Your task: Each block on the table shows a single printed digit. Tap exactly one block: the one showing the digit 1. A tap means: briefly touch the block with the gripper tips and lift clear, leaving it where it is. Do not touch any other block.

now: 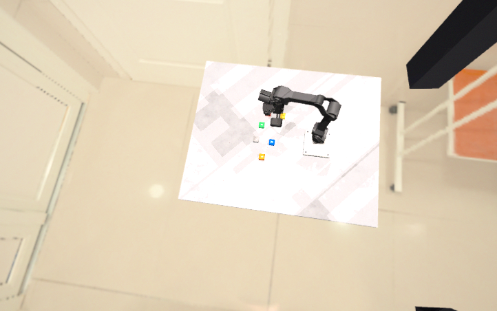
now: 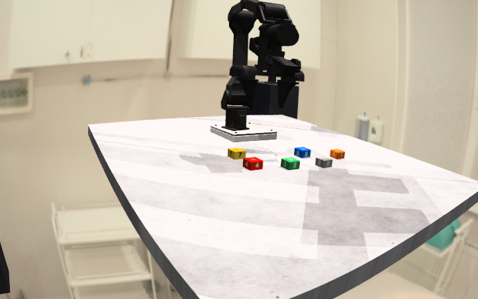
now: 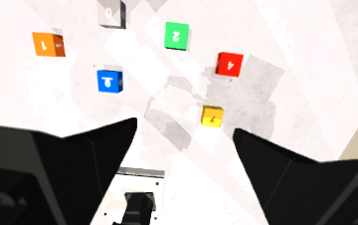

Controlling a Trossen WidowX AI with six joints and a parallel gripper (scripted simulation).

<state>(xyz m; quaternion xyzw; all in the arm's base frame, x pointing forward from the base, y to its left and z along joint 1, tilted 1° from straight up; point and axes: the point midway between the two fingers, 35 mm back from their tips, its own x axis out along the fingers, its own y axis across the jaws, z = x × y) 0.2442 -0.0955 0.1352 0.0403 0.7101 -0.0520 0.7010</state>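
The orange block showing 1 lies 20 cm to the left of my gripper tip, 12 cm below it and 8 cm ahead of it. The rest, counted from my gripper tip: yellow 7 block 12 cm below, 5 cm to the right, 4 cm behind; then red 4 block 12 cm below, 7 cm to the right, 5 cm ahead; then green 2 block 12 cm below, 9 cm ahead, 1 cm to the left.
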